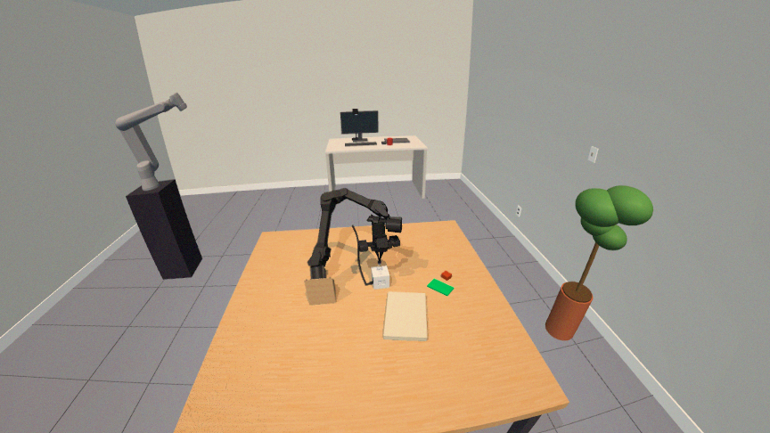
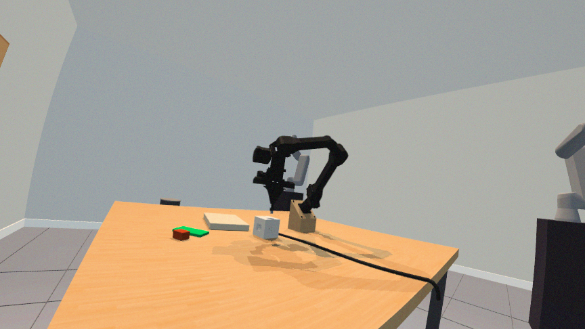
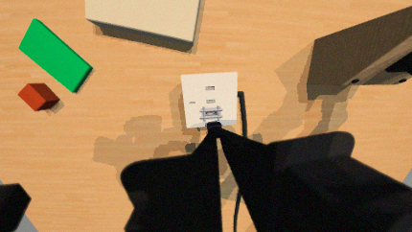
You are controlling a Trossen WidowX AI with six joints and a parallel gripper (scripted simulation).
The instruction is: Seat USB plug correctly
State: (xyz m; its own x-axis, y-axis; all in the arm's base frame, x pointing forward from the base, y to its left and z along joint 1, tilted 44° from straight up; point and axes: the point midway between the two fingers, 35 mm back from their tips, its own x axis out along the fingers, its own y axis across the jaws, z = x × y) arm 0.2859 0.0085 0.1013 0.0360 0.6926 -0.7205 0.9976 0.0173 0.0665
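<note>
My gripper tip is now 20 mm above the dark USB plug. The rest, counted from my gripper tip: beige flat box: 70 mm ahead, 260 mm to the right, 120 mm below; small red block: 330 mm ahead, 50 mm to the right, 120 mm below; green flat block: 280 mm ahead, 110 mm to the right, 130 mm below.
</note>
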